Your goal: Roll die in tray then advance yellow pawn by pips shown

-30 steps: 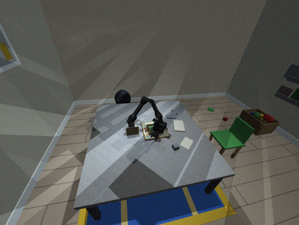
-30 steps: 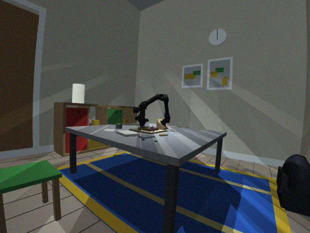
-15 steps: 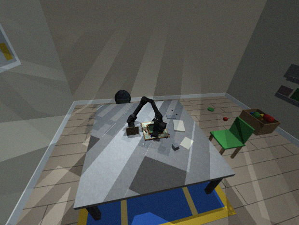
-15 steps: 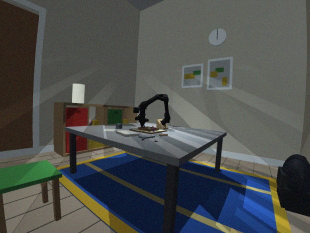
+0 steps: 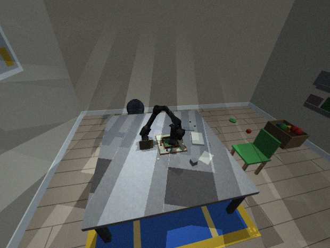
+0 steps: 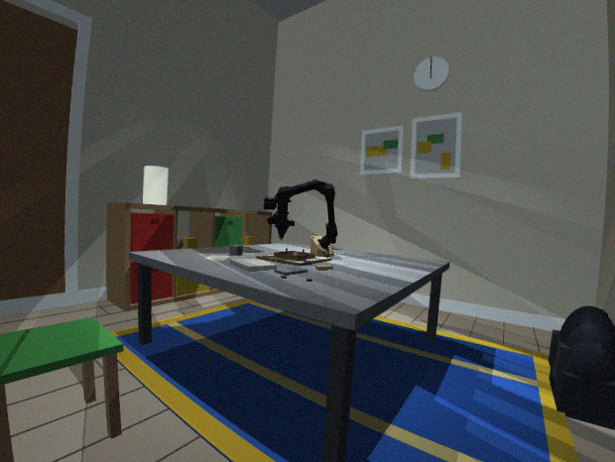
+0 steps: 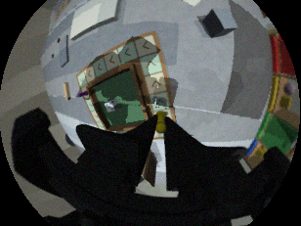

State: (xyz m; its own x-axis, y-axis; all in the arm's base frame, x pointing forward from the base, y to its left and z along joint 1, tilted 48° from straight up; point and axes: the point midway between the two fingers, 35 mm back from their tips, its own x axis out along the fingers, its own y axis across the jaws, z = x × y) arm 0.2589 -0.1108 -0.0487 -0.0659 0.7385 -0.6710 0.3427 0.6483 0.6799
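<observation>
Right now my gripper tip is 10 mm short of the green tray, 120 mm to the right of it and 100 mm above it. Also, from my gripper tip: grey tile 300 mm ahead, 330 mm to the left, 100 mm below; then yellow pawn 10 mm above; then grey cube 170 mm ahead, 180 mm to the right, 80 mm below.
</observation>
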